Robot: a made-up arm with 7 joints.
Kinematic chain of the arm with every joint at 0, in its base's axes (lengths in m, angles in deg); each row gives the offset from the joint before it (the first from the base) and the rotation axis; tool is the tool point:
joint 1: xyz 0 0 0.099 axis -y
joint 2: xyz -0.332 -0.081 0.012 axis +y
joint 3: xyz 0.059 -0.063 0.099 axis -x
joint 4: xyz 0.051 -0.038 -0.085 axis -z
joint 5: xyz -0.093 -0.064 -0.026 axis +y
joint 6: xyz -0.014 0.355 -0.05 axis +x
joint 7: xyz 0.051 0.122 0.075 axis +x
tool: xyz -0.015 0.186 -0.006
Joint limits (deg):
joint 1: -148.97..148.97
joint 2: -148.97..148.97
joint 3: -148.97..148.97
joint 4: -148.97..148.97
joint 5: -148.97..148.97
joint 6: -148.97..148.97
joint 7: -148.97..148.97
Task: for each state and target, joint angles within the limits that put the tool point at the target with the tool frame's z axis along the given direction. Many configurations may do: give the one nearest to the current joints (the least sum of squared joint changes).
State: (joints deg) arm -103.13 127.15 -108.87 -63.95 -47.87 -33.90 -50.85
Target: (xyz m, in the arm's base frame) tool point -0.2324 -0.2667 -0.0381 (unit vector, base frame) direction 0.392 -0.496 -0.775
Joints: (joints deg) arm -98.87 129.52 -135.58 -43.00 -54.71 -29.04 -41.88
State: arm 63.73 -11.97 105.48 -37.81 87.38 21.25 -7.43
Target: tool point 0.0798 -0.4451 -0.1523 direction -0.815 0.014 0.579
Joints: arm 74.94 -40.48 106.14 -38.36 107.32 51.20 14.59
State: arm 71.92 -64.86 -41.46 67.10 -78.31 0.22 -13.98
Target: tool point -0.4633 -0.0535 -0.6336 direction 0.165 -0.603 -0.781
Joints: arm 111.37 -71.75 -91.73 63.41 -53.28 8.86 -23.44
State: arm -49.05 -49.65 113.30 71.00 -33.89 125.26 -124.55
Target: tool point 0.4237 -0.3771 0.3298 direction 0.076 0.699 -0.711
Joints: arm -94.79 -69.94 121.45 68.87 -0.95 125.38 -148.97
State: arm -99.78 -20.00 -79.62 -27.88 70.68 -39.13 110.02
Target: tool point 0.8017 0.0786 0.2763 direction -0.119 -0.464 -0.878
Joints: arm -122.15 3.11 -89.35 -15.01 61.51 -71.41 60.63
